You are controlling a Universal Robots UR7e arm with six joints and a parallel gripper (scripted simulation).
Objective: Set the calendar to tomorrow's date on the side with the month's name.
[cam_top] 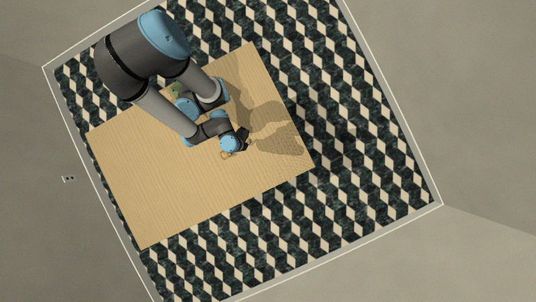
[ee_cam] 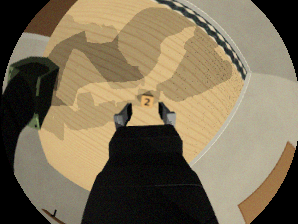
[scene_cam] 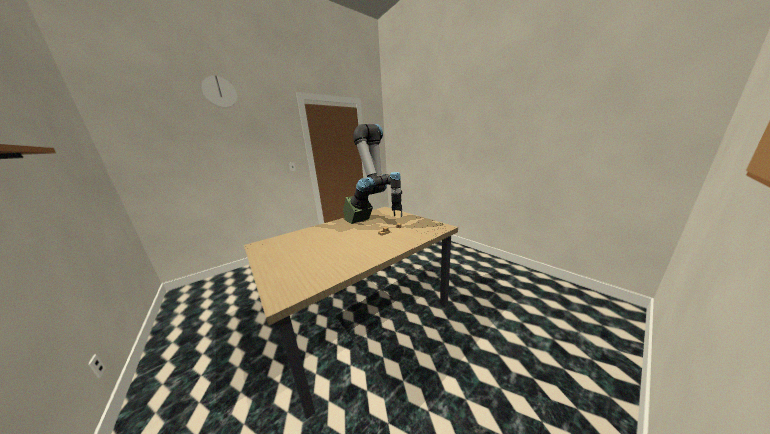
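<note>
The wooden cube lies 9 cm below my hand. From my hand the other things lie so: wooden tray 16 cm to the right, 10 cm below, 1 cm ahead.
</note>
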